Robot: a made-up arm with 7 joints.
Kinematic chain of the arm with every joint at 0, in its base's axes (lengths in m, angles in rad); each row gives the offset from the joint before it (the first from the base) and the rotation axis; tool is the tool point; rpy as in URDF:
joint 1: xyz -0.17 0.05 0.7 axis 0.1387 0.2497 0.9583
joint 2: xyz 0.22 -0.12 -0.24 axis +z
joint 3: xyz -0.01 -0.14 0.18 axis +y
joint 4: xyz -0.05 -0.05 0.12 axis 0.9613 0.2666 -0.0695
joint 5: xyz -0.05 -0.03 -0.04 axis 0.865 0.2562 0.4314
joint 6: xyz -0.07 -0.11 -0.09 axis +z
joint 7: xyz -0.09 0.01 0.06 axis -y
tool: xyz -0.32 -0.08 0.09 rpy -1.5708 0 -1.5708
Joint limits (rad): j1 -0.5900..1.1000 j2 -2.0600..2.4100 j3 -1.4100..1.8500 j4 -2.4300..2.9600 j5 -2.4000..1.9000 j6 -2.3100..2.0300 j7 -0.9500..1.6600
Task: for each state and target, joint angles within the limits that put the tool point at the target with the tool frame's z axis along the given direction. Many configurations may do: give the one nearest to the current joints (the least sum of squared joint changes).
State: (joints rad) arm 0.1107 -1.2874 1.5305 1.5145 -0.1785 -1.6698 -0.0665
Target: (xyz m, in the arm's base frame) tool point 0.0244 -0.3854 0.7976 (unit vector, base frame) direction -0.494 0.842 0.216
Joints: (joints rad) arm 0.2854 -1.5003 1.1182 1.4220 0.1573 -1.9402 0.0624
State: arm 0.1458 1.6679 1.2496 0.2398 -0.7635 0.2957 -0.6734
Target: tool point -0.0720 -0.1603 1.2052 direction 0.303 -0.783 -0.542
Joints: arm -0.5759 1.0096 0.9567 0.2171 -0.9306 -0.1861 -0.9500
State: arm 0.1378 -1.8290 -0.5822 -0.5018 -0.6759 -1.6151 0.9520
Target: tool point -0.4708 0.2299 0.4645 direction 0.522 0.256 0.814
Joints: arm 1.0188 -2.0600 -0.0410 -0.8883 -0.2679 -1.1412 0.8195
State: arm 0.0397 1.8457 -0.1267 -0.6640 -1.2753 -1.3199 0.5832
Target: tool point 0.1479 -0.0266 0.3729 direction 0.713 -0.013 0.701
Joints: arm 0.3762 2.0833 -0.1882 -0.1641 -0.9083 -1.4288 0.1616
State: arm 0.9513 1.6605 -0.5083 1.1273 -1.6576 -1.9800 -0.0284
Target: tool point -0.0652 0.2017 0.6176 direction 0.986 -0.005 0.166
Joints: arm 1.0952 1.6479 -0.0462 1.2727 -1.6634 -2.0785 0.0073
